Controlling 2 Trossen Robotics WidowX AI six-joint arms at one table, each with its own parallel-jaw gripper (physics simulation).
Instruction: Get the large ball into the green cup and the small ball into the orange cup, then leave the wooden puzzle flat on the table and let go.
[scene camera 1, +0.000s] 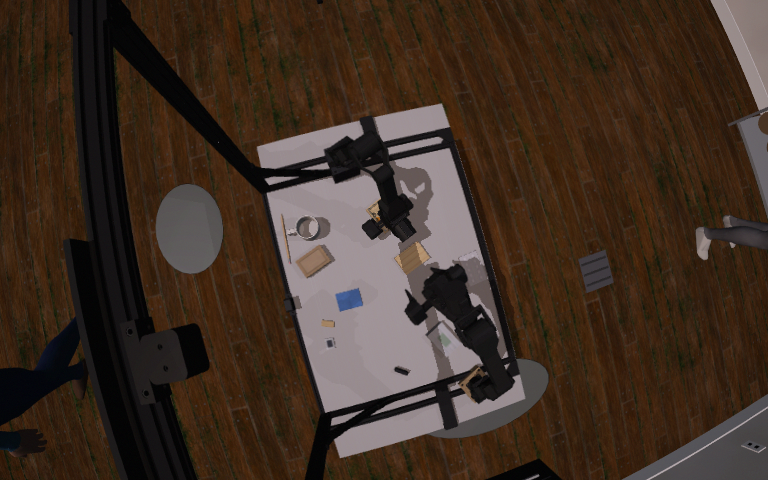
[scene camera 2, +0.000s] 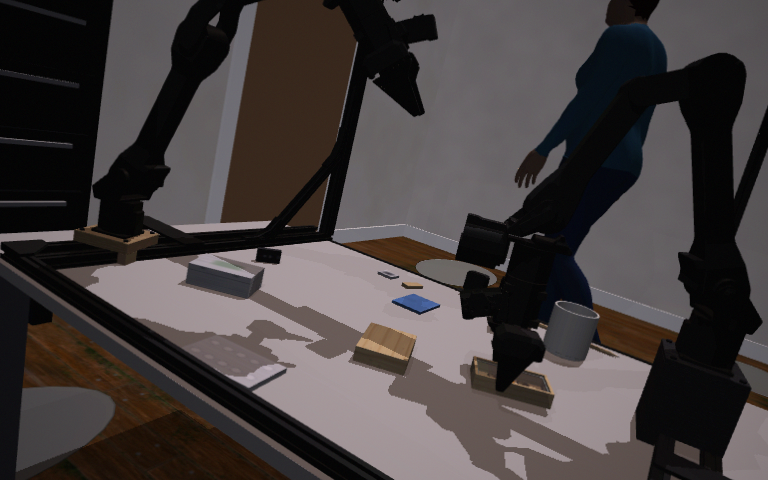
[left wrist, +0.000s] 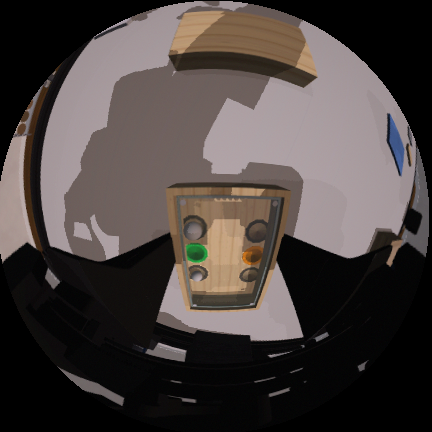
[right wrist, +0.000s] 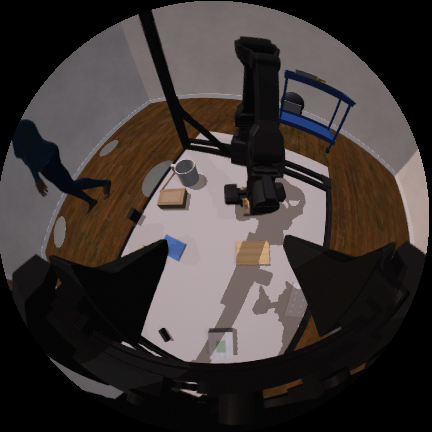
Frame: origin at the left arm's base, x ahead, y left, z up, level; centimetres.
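Seen in the pictures: left gripper, fingertip midpoint: (scene camera 2: 497, 380) (left wrist: 226, 237); right gripper, fingertip midpoint: (scene camera 1: 418, 279) (scene camera 2: 419, 115) (right wrist: 226, 243); left arm's base, link origin: (scene camera 1: 342, 157) (scene camera 2: 703, 360) (right wrist: 244, 136); right arm's base, link origin: (scene camera 1: 477, 385) (scene camera 2: 118, 231).
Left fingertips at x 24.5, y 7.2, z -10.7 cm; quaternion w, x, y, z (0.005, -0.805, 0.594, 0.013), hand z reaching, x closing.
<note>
Pixels of each thing's middle, then the offset from my left fingertips to it. "*": a spot on its surface instead.
- wooden puzzle, body centre: (left wrist: 225, 261) (scene camera 2: 510, 381) (scene camera 1: 382, 215) (right wrist: 251, 199) dx -1.7, dy -0.6, dz +0.4 cm
- large grey ball, body centre: (left wrist: 192, 230) dx -0.2, dy +2.4, dz +0.2 cm
- green cup, surface spot: (left wrist: 196, 253) * dx -1.1, dy +1.7, dz +1.3 cm
- small ball, body centre: (left wrist: 196, 275) dx -4.4, dy +1.1, dz +0.0 cm
- orange cup, surface spot: (left wrist: 253, 255) * dx -0.1, dy -1.9, dz +1.1 cm
- slatted wooden block, body centre: (left wrist: 244, 37) (scene camera 2: 386, 347) (right wrist: 252, 252) (scene camera 1: 411, 257) dx +16.4, dy +3.5, dz -0.2 cm
- grey mug, body centre: (scene camera 2: 572, 327) (scene camera 1: 304, 229) (right wrist: 183, 171) dx -7.0, dy -28.5, dz +3.4 cm
- wooden box, body centre: (left wrist: 384, 253) (scene camera 1: 313, 261) (right wrist: 172, 198) dx +4.4, dy -29.8, dz +0.4 cm
- blue square, surface spot: (scene camera 2: 416, 303) (scene camera 1: 350, 298) * dx +21.6, dy -22.4, dz -0.8 cm
- grey box, body centre: (scene camera 2: 226, 275) (right wrist: 220, 343) (scene camera 1: 443, 339) dx +48.2, dy +2.9, dz +0.5 cm
The wooden puzzle (scene camera 1: 374, 210) (scene camera 2: 539, 393) (left wrist: 227, 255) is a shallow, clear-covered box with several cups. My left gripper (scene camera 2: 509, 373) (left wrist: 226, 237) is shut on its two sides, low over the table; whether it touches the table is unclear. In the left wrist view, the large grey ball (left wrist: 194, 229) sits in the upper left grey cup, above the green cup (left wrist: 196, 253). The small ball (left wrist: 197, 275) sits in the lower left grey cup. The green cup and the orange cup (left wrist: 253, 255) hold no ball. My right gripper (scene camera 2: 403, 93) (right wrist: 226, 243) is open and empty, high above the table.
A slatted wooden block (scene camera 1: 412, 258) (scene camera 2: 385, 346) (left wrist: 242, 37) (right wrist: 252, 252) lies near the puzzle. A grey mug (scene camera 1: 307, 227) (scene camera 2: 572, 332) (right wrist: 187, 173), a wooden box (scene camera 1: 314, 260) (right wrist: 172, 197), a blue square (scene camera 1: 348, 299) (scene camera 2: 416, 303) and a grey box (scene camera 2: 223, 278) also rest on the table.
</note>
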